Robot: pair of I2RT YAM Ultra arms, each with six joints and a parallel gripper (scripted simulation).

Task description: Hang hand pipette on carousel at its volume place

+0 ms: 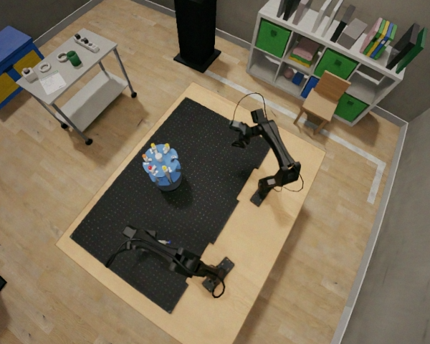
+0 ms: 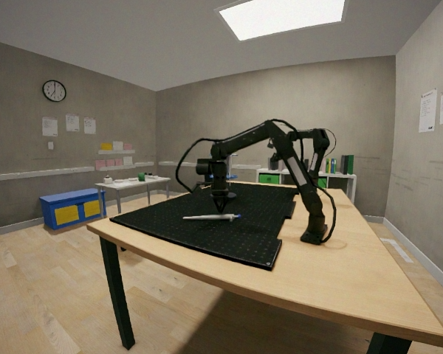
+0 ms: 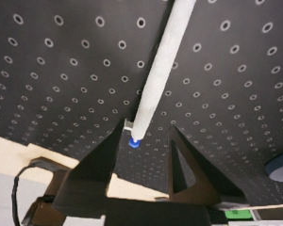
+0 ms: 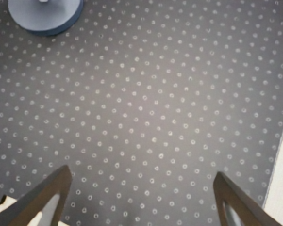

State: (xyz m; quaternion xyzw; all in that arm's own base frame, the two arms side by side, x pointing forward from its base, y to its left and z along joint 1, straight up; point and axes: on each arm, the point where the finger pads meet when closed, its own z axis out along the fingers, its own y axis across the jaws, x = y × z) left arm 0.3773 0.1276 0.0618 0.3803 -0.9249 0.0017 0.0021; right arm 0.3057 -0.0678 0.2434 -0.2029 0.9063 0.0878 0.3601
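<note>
Now: the white hand pipette 2 cm ahead of my left hand, 3 cm to the left of it and 4 cm below it.
</note>
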